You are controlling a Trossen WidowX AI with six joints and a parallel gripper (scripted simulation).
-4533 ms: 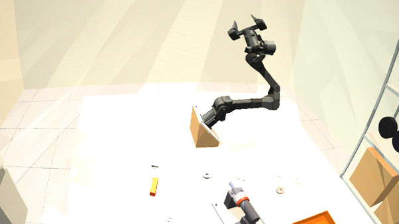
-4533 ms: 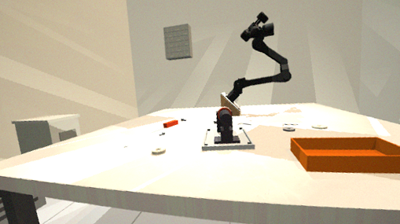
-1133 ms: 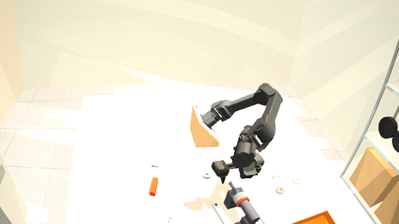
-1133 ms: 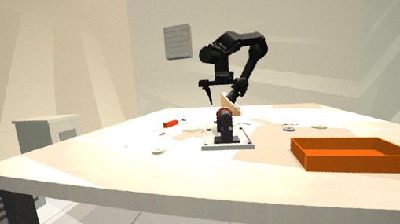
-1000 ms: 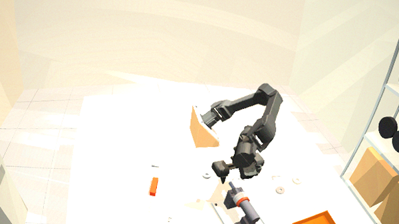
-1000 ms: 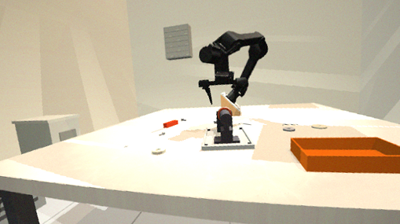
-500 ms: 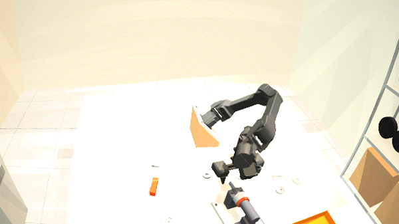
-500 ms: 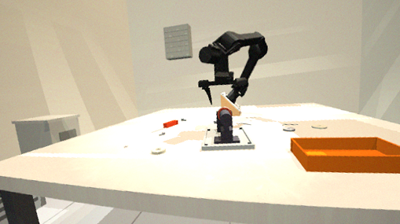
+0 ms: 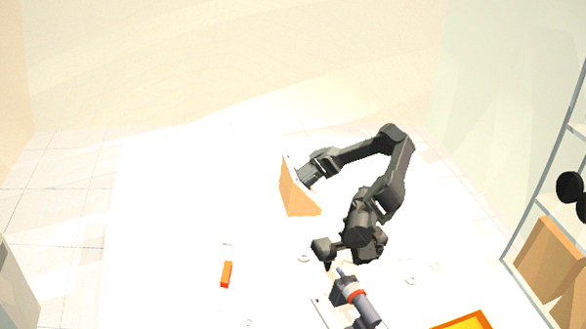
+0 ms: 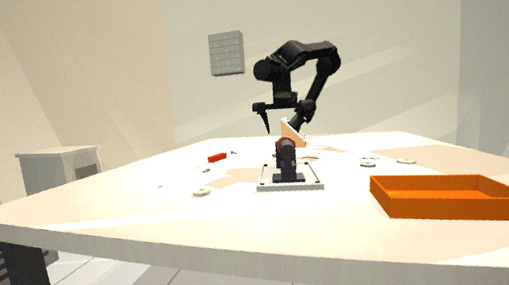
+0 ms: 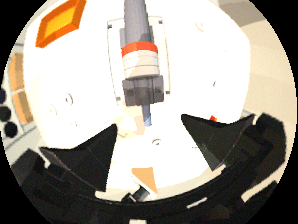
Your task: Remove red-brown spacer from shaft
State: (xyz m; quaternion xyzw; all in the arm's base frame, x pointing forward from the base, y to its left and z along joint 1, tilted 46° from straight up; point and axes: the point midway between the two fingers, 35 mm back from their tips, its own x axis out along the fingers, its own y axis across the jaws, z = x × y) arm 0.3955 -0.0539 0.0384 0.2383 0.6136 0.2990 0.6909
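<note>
Now: gripper tip 6 cm short of the grey-blue shaft, 3 cm above it and 1 cm to the right of it. Round my gripper tip: red-brown spacer 9 cm ahead, 3 cm below, 1 cm to the left; orange tray 29 cm to the left, 29 cm ahead, 10 cm below.
</note>
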